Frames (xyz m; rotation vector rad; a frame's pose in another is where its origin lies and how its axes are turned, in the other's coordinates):
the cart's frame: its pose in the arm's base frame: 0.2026 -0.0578 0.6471 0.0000 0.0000 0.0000
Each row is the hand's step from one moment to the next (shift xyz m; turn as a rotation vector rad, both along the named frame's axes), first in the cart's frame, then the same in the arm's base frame.
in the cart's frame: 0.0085 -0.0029 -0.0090 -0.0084 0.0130 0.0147
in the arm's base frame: 0.0085 -0.0029 -0.0090 -0.0084 0.0130 0.0147
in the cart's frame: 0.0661 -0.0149 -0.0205 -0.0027 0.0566 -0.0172
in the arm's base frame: 0.0661 -0.0149 -0.0205 -0.0027 0.0566 -0.0172
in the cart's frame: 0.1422 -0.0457 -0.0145 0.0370 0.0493 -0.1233
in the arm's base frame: 0.1422 -0.0457 -0.0145 0.0370 0.0493 -0.1233
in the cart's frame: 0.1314 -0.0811 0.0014 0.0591 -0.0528 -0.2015
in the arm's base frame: 0.1314 -0.0811 0.0014 0.0591 -0.0528 -0.2015
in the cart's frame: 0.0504 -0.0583 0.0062 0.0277 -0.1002 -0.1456
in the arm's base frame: 0.0504 -0.0583 0.0062 0.0277 -0.1002 -0.1456
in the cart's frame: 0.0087 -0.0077 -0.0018 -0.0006 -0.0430 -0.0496
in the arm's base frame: 0.0087 -0.0077 -0.0018 -0.0006 -0.0430 -0.0496
